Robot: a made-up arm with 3 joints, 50 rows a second.
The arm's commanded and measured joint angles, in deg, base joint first. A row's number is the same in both.
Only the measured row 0 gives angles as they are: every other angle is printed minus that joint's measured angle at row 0.
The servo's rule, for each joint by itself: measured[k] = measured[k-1] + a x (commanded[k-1-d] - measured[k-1]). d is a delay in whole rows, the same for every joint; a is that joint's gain. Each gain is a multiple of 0.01, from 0.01 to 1. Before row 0 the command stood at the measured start. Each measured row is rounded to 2 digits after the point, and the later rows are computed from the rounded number. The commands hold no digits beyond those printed.
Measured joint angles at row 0:
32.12 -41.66 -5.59
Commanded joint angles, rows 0 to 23:
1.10 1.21 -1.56
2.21 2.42 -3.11
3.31 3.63 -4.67
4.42 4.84 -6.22
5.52 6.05 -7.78
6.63 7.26 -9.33
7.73 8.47 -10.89
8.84 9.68 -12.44
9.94 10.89 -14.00
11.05 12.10 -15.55
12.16 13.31 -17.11
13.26 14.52 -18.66
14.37 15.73 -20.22
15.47 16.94 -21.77
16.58 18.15 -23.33
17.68 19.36 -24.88
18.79 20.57 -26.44
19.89 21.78 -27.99
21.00 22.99 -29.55
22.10 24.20 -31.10
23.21 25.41 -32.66
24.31 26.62 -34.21
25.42 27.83 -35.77
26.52 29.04 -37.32
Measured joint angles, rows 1 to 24:
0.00 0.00 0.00
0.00 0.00 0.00
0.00 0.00 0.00
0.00 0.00 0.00
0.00 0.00 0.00
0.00 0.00 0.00
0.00 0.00 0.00
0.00 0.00 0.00
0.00 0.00 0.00
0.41 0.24 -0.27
1.08 0.68 -0.75
1.91 1.27 -1.42
2.84 1.98 -2.24
3.83 2.79 -3.18
4.87 3.68 -4.23
5.93 4.64 -5.36
7.01 5.65 -6.56
8.09 6.70 -7.82
9.19 7.78 -9.13
10.29 8.89 -10.49
11.39 10.02 -11.88
12.49 11.16 -13.30
13.59 12.32 -14.74
14.70 13.49 -16.20
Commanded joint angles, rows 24 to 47:
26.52 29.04 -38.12
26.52 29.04 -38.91
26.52 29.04 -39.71
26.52 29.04 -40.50
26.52 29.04 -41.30
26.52 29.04 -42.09
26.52 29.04 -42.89
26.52 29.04 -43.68
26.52 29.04 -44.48
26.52 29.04 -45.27
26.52 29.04 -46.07
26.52 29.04 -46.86
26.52 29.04 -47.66
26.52 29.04 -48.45
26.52 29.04 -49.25
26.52 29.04 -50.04
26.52 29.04 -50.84
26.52 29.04 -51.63
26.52 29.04 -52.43
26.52 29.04 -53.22
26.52 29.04 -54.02
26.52 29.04 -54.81
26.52 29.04 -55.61
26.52 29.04 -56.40
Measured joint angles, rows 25 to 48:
15.80 14.66 -17.68
16.91 15.84 -19.17
18.01 17.03 -20.67
19.12 18.22 -22.18
20.22 19.42 -23.70
21.33 20.62 -25.22
22.43 21.82 -26.75
23.54 23.02 -28.28
24.64 24.22 -29.82
25.34 25.18 -31.23
25.78 25.95 -32.54
26.05 26.57 -33.76
26.22 27.06 -34.91
26.33 27.46 -36.00
26.40 27.78 -37.04
26.44 28.03 -38.03
26.47 28.23 -38.99
26.49 28.39 -39.92
26.50 28.52 -40.83
26.51 28.62 -41.72
26.51 28.70 -42.59
26.51 28.77 -43.45
26.51 28.82 -44.30
26.51 28.86 -45.14

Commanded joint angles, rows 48 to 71:
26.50 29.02 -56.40
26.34 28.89 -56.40
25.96 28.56 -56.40
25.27 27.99 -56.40
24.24 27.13 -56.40
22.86 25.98 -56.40
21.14 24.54 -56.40
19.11 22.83 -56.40
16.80 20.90 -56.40
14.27 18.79 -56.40
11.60 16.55 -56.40
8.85 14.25 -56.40
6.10 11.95 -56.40
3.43 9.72 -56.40
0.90 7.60 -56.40
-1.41 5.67 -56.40
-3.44 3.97 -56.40
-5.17 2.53 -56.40
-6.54 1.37 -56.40
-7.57 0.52 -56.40
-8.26 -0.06 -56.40
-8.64 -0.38 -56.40
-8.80 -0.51 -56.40
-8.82 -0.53 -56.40
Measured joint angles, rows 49 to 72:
26.51 28.90 -45.97
26.51 28.93 -46.80
26.51 28.95 -47.62
26.51 28.97 -48.44
26.51 28.98 -49.25
26.51 28.99 -50.06
26.51 29.00 -50.87
26.51 29.01 -51.68
26.51 29.02 -52.48
26.51 29.02 -53.15
26.45 28.99 -53.70
26.27 28.90 -54.16
25.90 28.72 -54.54
25.29 28.40 -54.86
24.39 27.92 -55.12
23.19 27.24 -55.34
21.68 26.36 -55.52
19.87 25.27 -55.67
17.80 23.97 -55.79
15.51 22.49 -55.89
13.05 20.84 -55.98
10.48 19.06 -56.05
7.87 17.19 -56.11
5.29 15.27 -56.16

